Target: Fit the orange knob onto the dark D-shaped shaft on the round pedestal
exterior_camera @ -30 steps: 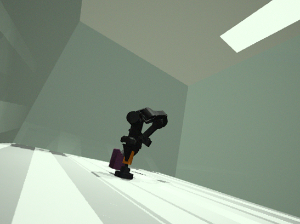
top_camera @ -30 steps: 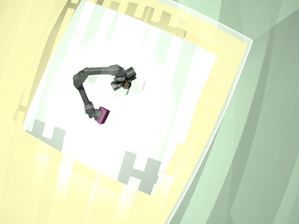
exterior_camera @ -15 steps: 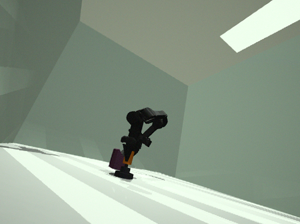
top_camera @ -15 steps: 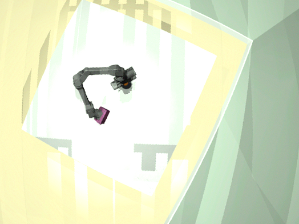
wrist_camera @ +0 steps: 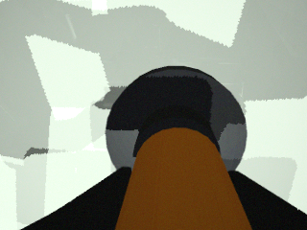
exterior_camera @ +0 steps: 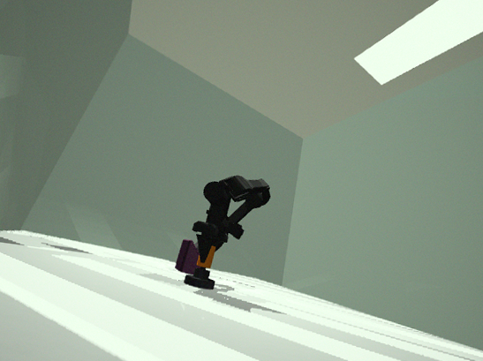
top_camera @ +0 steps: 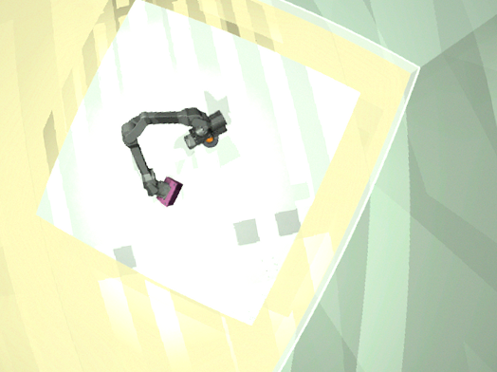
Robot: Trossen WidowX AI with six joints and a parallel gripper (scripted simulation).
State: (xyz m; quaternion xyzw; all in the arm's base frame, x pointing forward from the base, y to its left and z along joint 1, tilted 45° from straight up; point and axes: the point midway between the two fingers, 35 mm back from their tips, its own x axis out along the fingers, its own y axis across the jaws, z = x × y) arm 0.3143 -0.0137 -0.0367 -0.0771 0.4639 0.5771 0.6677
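My gripper tip is 3 cm above the round pedestal. From my gripper tip the other things lie so: orange knob: 2 cm above.
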